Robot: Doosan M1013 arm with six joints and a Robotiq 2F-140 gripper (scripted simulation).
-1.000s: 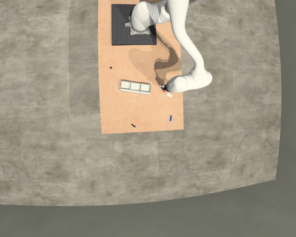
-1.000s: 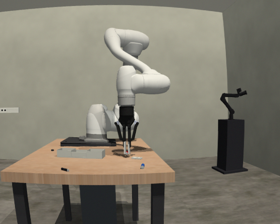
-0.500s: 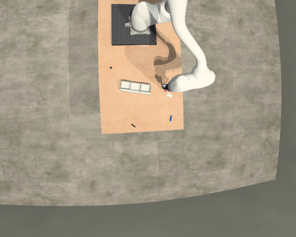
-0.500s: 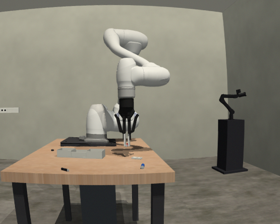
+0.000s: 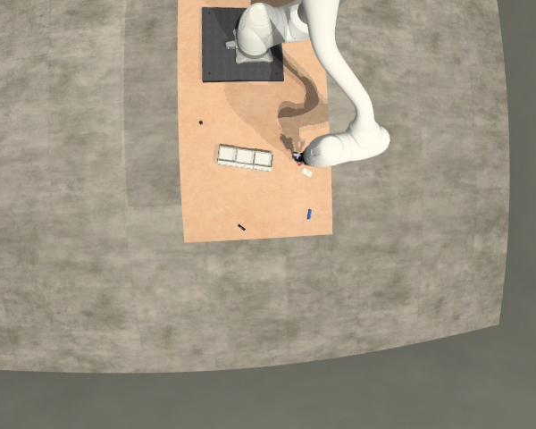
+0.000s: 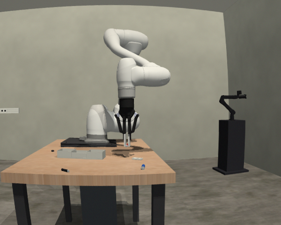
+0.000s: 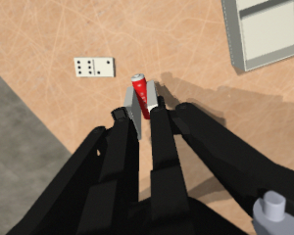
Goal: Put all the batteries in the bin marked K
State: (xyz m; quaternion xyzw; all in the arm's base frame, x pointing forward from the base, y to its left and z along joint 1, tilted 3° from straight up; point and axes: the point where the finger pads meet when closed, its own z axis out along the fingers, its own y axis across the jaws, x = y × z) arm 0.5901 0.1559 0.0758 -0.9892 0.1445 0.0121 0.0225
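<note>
The blue battery is 26 cm ahead of my hand, 4 cm to the left of it and 9 cm below it. Round my hand: grey bin row: 4 cm behind, 24 cm to the right, 8 cm below; red battery: 3 cm below; small white flat piece: 5 cm ahead, 4 cm to the left, 9 cm below.
</note>
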